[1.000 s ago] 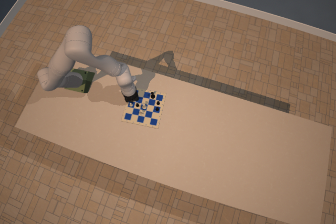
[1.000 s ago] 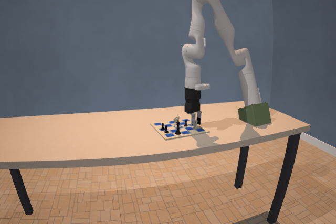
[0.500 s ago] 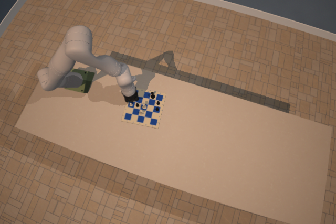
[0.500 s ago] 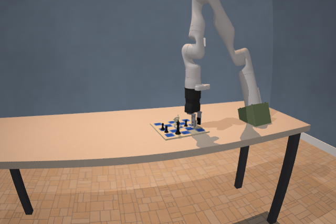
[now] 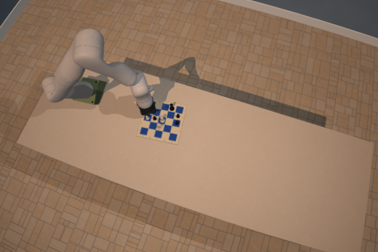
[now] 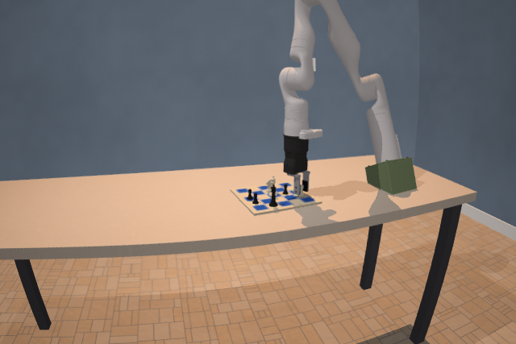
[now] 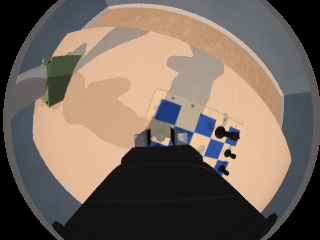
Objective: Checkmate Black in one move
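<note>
Now: the blue-and-cream chessboard 8 cm ahead of my hand, 3 cm to the right of it and 3 cm below it.
</note>
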